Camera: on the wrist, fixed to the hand. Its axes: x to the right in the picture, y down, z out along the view.
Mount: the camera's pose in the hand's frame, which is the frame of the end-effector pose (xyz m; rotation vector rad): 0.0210 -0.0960 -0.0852 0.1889 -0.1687 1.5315
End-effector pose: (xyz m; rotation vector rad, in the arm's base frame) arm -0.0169 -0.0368 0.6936 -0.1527 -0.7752 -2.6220
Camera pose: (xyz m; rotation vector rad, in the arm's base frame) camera -0.0743 -0.0167 0.5786 -0.6171 -0.5529 -1.0896
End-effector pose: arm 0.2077 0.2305 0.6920 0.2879 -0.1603 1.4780
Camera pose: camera 0.2991 0.2686 0.6076 0.4782 -0.4303 2.9960
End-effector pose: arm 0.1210 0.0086 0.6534 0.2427 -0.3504 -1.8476
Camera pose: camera 0.0580 0.0050 0.5396 -0.0817 -0.5930 -0.3198
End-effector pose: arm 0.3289 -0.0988 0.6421 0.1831 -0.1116 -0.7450
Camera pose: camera 0.2947 -0.1715 0.5399 0.1601 -0.4180 0.7833
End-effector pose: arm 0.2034 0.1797 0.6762 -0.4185 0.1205 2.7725
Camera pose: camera 0.2401 0.2654 0.5855 -0.0302 -0.4809 -1.9456
